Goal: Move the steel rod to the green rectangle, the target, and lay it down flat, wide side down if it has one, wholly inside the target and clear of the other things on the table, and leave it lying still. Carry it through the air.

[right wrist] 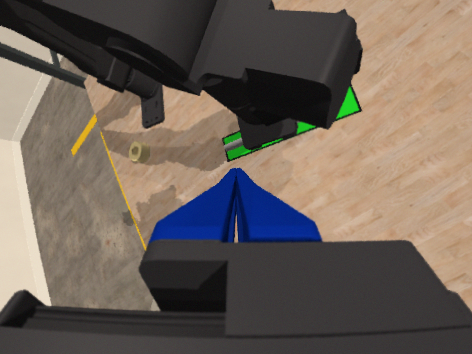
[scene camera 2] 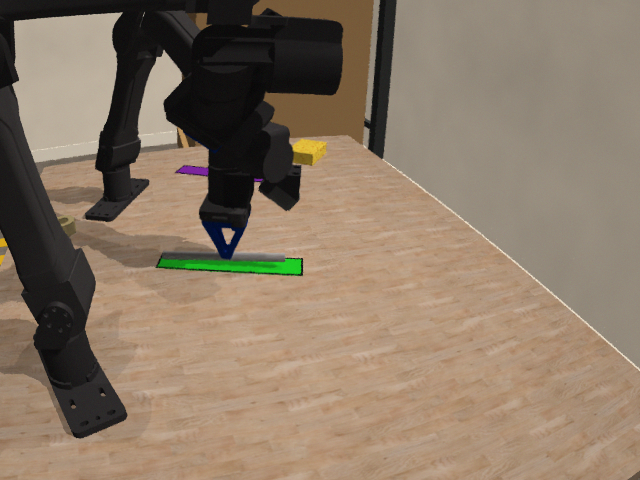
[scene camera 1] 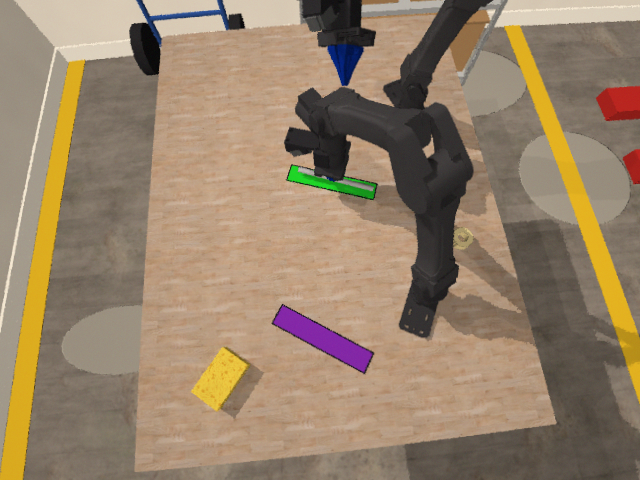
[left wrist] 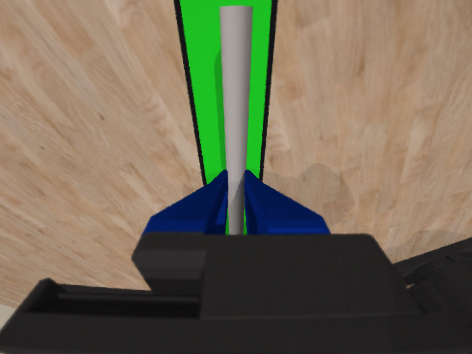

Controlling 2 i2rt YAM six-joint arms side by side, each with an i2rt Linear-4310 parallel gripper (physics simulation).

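Frame: origin at the left arm's base, x ahead, y left, z up, level; millimetres.
Seen in the pictures: left gripper, fingertip midpoint: (right wrist: 279, 125) (scene camera 2: 226, 256) (scene camera 1: 332, 178) (left wrist: 236, 177); right gripper, fingertip midpoint: (right wrist: 236, 176) (scene camera 2: 214, 146) (scene camera 1: 344, 85); left arm's base, origin of the base link: (right wrist: 152, 88) (scene camera 2: 119, 200) (scene camera 1: 424, 292); right arm's base, origin of the base link: (scene camera 2: 75, 375) (left wrist: 439, 258).
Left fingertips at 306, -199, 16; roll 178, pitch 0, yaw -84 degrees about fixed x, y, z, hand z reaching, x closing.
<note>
Pixels of each thing's top centre, then the offset from my left fingertips to it, as dx, dy, dz. "spot": a spot on its surface instead.
- steel rod, middle of its top: (left wrist: 236, 195) (scene camera 2: 221, 250) (right wrist: 273, 125) (scene camera 1: 335, 176) -8, -1, +10
- green rectangle, surface spot: (left wrist: 202, 75) (scene camera 1: 307, 181) spot: +61, +26, -15
- purple rectangle, surface spot: (scene camera 2: 191, 170) spot: -200, +389, -15
- yellow sponge, middle of its top: (scene camera 1: 219, 378) (scene camera 2: 307, 146) +56, +539, +14
- pale brass nut, middle of its top: (scene camera 2: 62, 220) (scene camera 1: 463, 236) (right wrist: 135, 151) -353, +40, +9
The steel rod (scene camera 1: 359, 184) (scene camera 2: 263, 256) (left wrist: 236, 75) (right wrist: 233, 145) is a thin grey bar. My left gripper (scene camera 1: 331, 179) (scene camera 2: 226, 256) (left wrist: 236, 177) is shut on it near its middle. The rod is level and looks a little above the green rectangle (scene camera 1: 297, 177) (scene camera 2: 294, 266) (left wrist: 202, 75) (right wrist: 351, 105), with its shadow beside it. It runs lengthwise along the rectangle, nearer one long edge in scene camera 1. The left gripper hides the rod's middle. My right gripper (scene camera 1: 345, 83) (right wrist: 236, 176) is shut and empty, above the left gripper in scene camera 1.
A purple rectangle (scene camera 1: 323, 338) (scene camera 2: 191, 170) and a yellow sponge (scene camera 1: 219, 378) (scene camera 2: 309, 151) lie low in scene camera 1. A pale brass nut (scene camera 1: 463, 238) (scene camera 2: 67, 225) (right wrist: 139, 152) lies beside the left arm. The two arms are close together.
</note>
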